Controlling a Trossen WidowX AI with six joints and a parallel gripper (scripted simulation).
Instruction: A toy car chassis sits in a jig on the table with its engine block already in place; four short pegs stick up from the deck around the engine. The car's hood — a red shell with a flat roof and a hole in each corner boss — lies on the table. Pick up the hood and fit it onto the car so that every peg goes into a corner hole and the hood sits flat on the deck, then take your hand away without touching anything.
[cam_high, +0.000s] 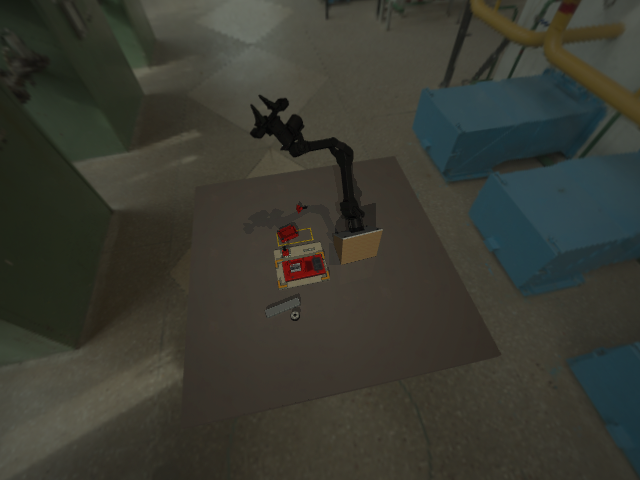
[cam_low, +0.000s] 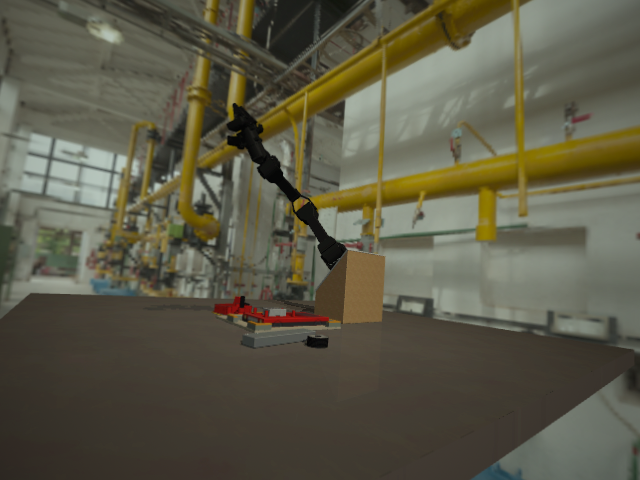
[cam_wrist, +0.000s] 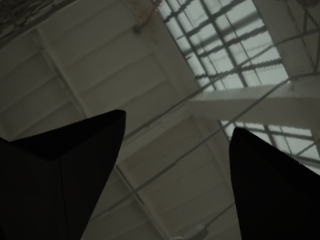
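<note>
Right now my gripper tip is 3 cm past the red hood, 9 cm to the right of it and 70 cm above it. Also, from my gripper tip: grey engine block (6 cm behind, 33 cm to the left, 69 cm below); then black wheel (3 cm behind, 56 cm to the left, 70 cm below).
</note>
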